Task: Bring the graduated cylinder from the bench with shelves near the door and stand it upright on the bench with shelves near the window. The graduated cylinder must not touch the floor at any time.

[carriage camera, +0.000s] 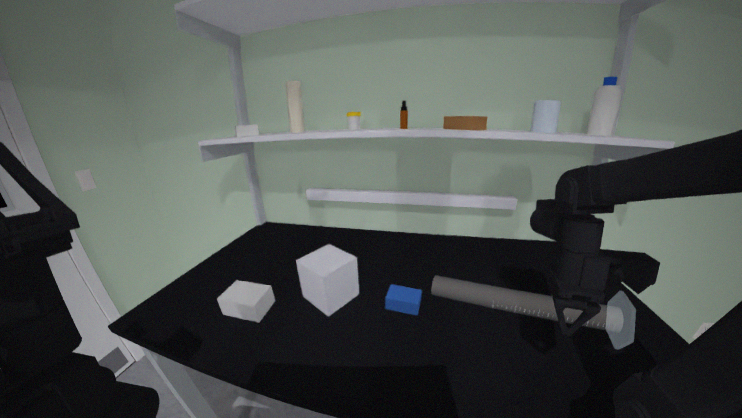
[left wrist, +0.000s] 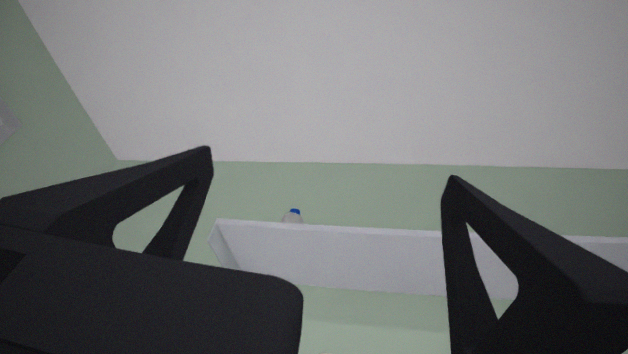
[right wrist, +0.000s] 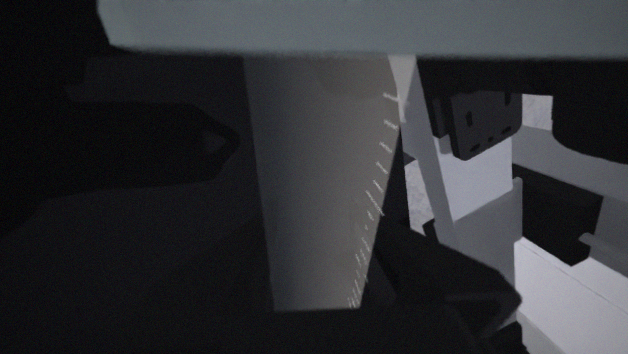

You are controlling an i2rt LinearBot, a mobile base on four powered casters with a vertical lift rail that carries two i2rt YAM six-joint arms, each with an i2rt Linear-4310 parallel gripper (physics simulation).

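Frame: origin at the left arm's base, x ahead, y left, z up, level; metres.
Where they show: left gripper, between the fingertips: (left wrist: 326, 173); right gripper, between the fingertips: (carriage camera: 563, 327) (right wrist: 313, 206); left arm's base, origin of its link: (right wrist: 504, 346).
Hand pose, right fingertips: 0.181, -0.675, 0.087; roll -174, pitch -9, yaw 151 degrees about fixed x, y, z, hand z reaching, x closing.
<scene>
Each offset is from my right fingertips to the top centre of the thing, as dx, dy, dz. "*": to the spot under its first point. Level surfaces: height alone.
The graduated cylinder (carriage camera: 482, 294) (right wrist: 320, 175) is a long grey-brown tube with white marks and a pale, wide hexagonal base @(* -0.049, -0.057, +0.057) (carriage camera: 625, 321) (right wrist: 350, 25). It lies nearly level over the right part of the black bench @(dz -0.136) (carriage camera: 321, 342), its open end toward the picture's middle. My right gripper (carriage camera: 571, 317) is shut on it near the base; the dark view hides whether the tube touches the bench top. My left gripper (left wrist: 326, 173) is open and empty, raised and facing the ceiling and shelf; part of it shows at the left edge of the carriage view.
On the bench stand a white block @(+0.199, +0.712, -0.077) (carriage camera: 245, 301), a larger white cube @(+0.264, +0.482, -0.005) (carriage camera: 328, 280) and a blue block @(+0.224, +0.270, -0.095) (carriage camera: 403, 299), left of the cylinder's open end. A shelf (carriage camera: 384, 134) above holds several bottles and boxes. A white frame (carriage camera: 88, 280) and grey floor show at left.
</scene>
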